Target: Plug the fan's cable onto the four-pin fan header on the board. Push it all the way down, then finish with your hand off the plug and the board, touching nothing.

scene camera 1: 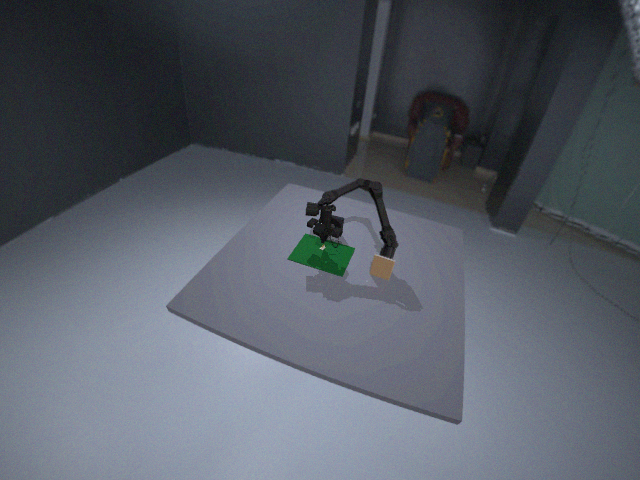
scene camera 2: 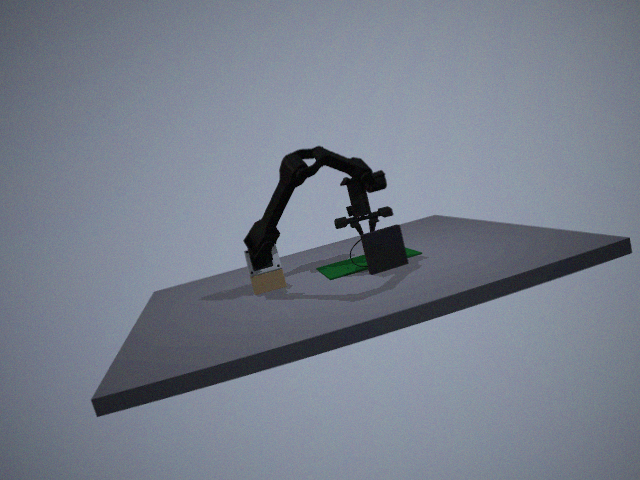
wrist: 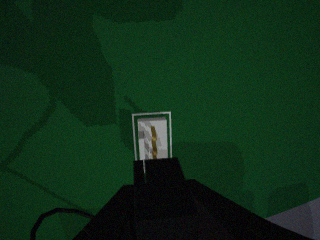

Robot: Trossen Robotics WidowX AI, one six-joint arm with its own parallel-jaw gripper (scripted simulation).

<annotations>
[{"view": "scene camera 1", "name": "green board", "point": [333,260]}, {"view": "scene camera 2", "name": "my gripper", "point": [369,243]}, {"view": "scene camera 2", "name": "green board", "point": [346,267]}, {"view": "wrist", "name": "my gripper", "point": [159,192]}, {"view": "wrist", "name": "green board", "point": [235,84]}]
</annotations>
